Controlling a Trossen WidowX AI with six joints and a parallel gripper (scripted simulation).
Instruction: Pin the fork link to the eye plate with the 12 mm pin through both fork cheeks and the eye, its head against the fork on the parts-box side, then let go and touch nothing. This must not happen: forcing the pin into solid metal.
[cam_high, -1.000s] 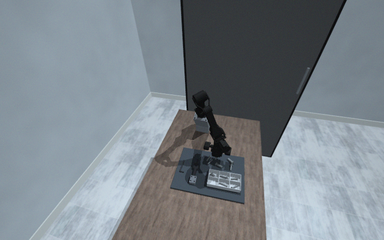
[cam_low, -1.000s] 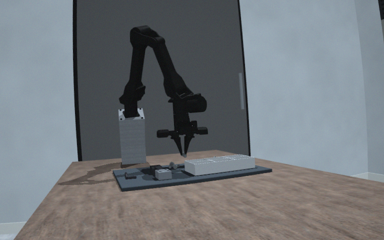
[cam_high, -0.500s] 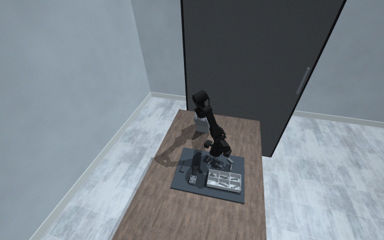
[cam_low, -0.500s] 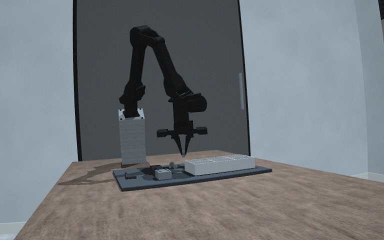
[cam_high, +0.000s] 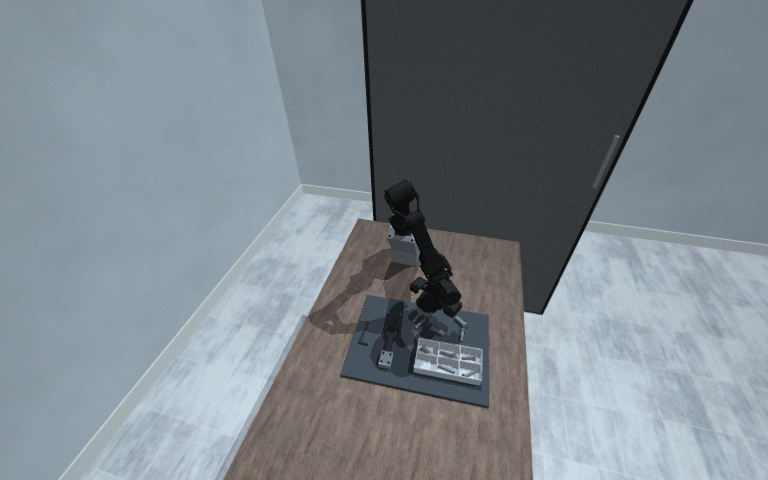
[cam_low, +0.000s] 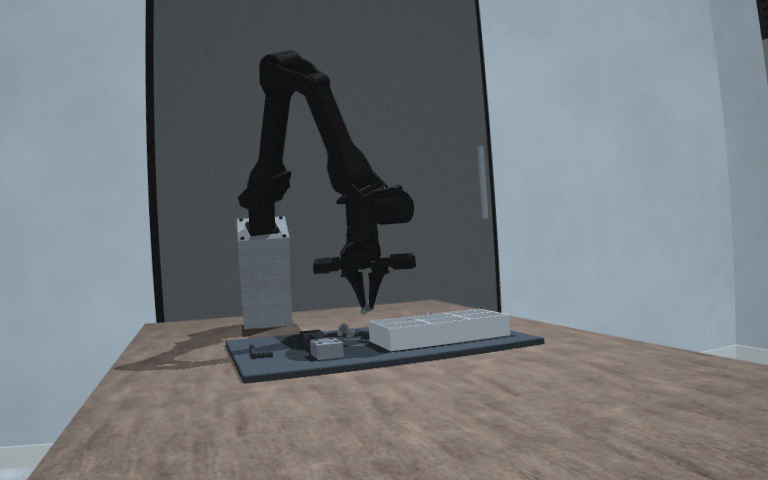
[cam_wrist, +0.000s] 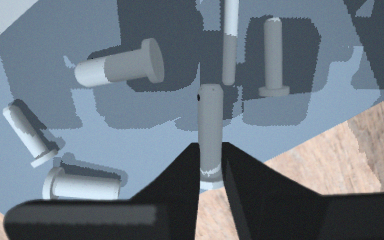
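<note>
My hand is 3 cm above the pale grey pin, 1 cm to the left of it and 1 cm short of it. The rest, counted from my hand: dark eye plate: 14 cm to the right, 12 cm ahead, 6 cm below; dark mat: 11 cm ahead, 8 cm below, 4 cm to the right; white parts box: 18 cm ahead, 7 cm below, 5 cm to the left.
</note>
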